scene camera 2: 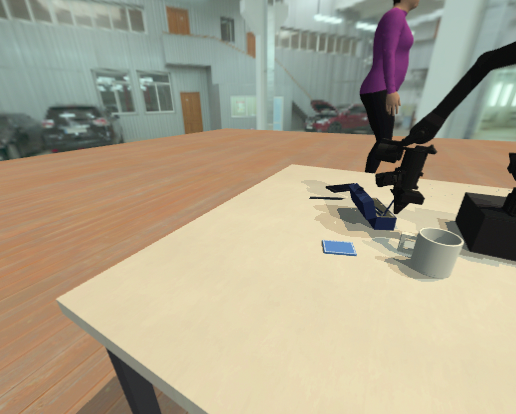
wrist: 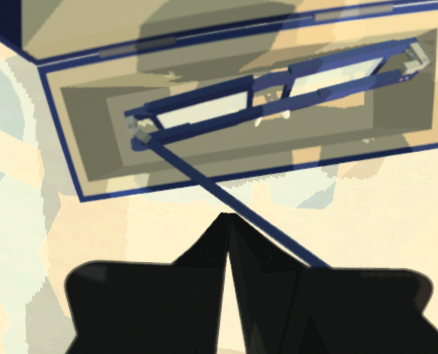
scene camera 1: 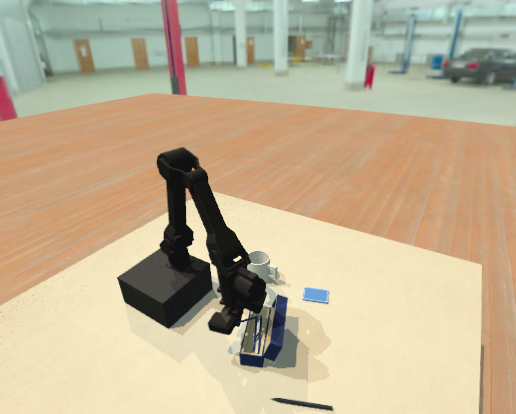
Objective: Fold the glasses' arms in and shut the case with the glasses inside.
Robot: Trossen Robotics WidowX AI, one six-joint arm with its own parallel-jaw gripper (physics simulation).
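Pixels of known places: gripper, fingertip midpoint: (scene camera 2: 395, 213) (wrist: 227, 220) (scene camera 1: 238, 325); arm's base, link origin: (scene camera 1: 179, 263).
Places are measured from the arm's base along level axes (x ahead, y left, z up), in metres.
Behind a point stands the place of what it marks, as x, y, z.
Observation:
The dark blue case (scene camera 1: 252, 359) @[0.350, -0.134, -0.077] (scene camera 2: 385, 223) @[0.286, 0.019, -0.082] (wrist: 80, 130) @[0.291, 0.014, -0.068] stands with its lid (scene camera 1: 280, 325) @[0.386, -0.054, -0.014] (scene camera 2: 363, 202) @[0.356, 0.042, -0.017] (wrist: 85, 30) @[0.328, 0.006, -0.055] open, hinged on the side away from the robot base. The blue glasses (scene camera 1: 257, 335) @[0.320, -0.060, -0.084] (wrist: 200, 94) @[0.317, -0.036, -0.067] lie lengthwise inside. One glasses' arm (scene camera 1: 245, 319) (scene camera 2: 388, 207) (wrist: 215, 190) sticks out from the left hinge in the wrist view, over the near rim. At the right hinge no arm sticks out; where that arm lies is unclear. My gripper (scene camera 1: 227, 331) (scene camera 2: 397, 211) @[0.259, -0.061, -0.078] (wrist: 227, 220) @[0.259, -0.061, -0.078] is shut and empty, just outside the near rim. The arm's outer end passes behind its right finger; contact is unclear.
A white mug (scene camera 1: 259, 270) @[0.212, 0.139, -0.043] (scene camera 2: 436, 255) @[0.194, 0.210, -0.047] stands near the case's end. A blue card (scene camera 1: 316, 295) @[0.398, 0.179, -0.100] (scene camera 2: 339, 247) @[0.391, 0.185, -0.100] lies beyond the lid side. A dark pen (scene camera 1: 302, 404) @[0.500, -0.166, -0.097] (scene camera 2: 326, 198) @[0.498, -0.158, -0.100] lies past the case's other end. The black robot base (scene camera 1: 165, 285) @[0.034, -0.098, -0.003] (scene camera 2: 490, 220) @[0.072, 0.049, -0.011] stands on the table.

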